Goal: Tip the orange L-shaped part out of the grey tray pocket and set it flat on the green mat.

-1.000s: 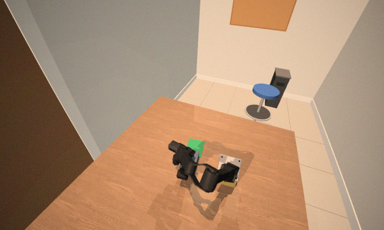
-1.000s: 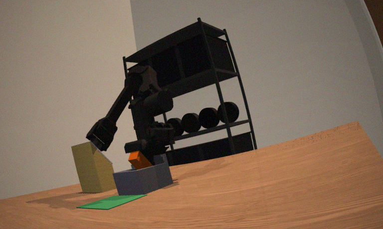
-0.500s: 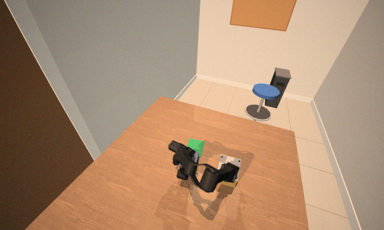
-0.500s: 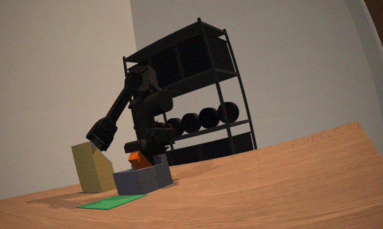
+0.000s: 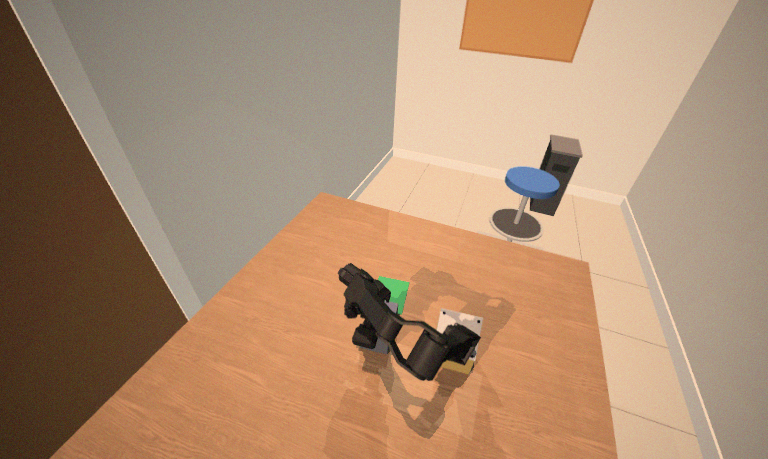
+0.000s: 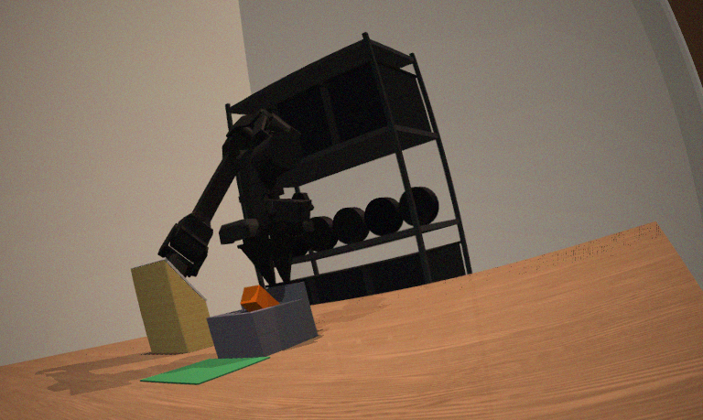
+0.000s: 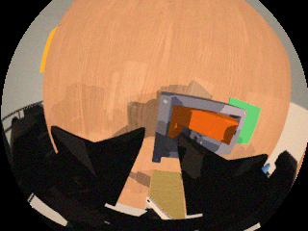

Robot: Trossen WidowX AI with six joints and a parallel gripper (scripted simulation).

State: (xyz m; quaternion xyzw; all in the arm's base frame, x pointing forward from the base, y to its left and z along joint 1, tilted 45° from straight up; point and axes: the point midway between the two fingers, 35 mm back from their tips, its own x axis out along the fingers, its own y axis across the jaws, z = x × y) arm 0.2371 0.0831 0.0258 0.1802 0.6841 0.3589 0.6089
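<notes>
Now: the orange L-shaped part 40 mm to the right of my gripper tip and 50 mm below it. The rest, counted from my gripper tip: green mat 40 mm ahead, 220 mm to the right, 110 mm below.
</notes>
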